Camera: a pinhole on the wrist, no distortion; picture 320 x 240 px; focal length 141.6 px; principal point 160.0 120.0 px. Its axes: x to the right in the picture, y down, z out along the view. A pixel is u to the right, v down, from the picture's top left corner.
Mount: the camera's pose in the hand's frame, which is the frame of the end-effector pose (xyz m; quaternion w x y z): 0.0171 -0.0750 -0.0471 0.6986 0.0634 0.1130 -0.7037
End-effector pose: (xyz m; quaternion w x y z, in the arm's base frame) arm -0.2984 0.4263 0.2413 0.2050 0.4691 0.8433 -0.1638
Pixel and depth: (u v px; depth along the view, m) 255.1 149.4 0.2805
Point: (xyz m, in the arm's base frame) -0.5892 0.2458 0.0736
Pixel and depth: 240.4 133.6 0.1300
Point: -0.4581 0.3350 0.1864
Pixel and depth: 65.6 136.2 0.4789
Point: -0.1569 0.3344 -0.2464
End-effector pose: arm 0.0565 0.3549 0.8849 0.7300 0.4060 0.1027 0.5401
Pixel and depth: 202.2 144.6 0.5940
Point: 0.6765 0.2292 0.9626
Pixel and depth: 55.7 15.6 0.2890
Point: 0.1230 0.0654 1.0716
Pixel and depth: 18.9 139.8 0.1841
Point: 0.1418 0.3267 1.0552
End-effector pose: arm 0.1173 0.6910 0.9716 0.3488 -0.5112 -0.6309 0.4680
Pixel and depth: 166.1 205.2 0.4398
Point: -0.3455 0.9022 1.0378
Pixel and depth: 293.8 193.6 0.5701
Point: -0.5194 0.9136 1.5455
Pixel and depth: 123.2 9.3 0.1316
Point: 0.0233 0.5919 1.0147
